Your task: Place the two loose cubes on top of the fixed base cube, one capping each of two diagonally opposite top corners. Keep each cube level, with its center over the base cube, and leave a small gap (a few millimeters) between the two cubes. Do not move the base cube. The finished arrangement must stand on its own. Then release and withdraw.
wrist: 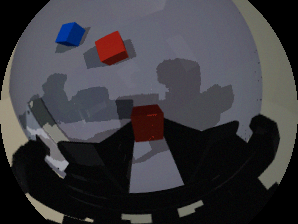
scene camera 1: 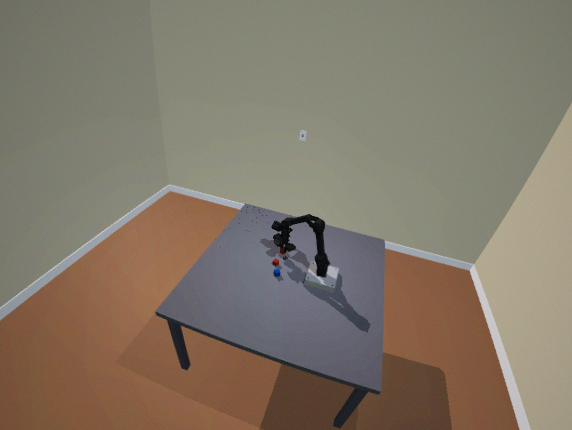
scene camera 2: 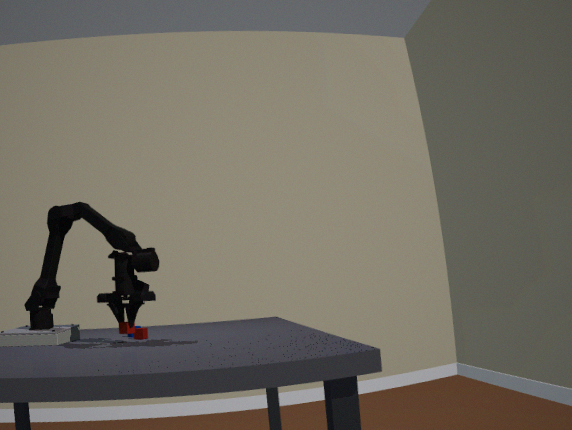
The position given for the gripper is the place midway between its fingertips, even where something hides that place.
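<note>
On scene camera 2 you'd see the gripper (scene camera 2: 126,327). The wrist view has the gripper (wrist: 147,123) as well, and it's holding a red cube (wrist: 147,121). There's also a red cube (wrist: 111,48) that shows there.
</note>
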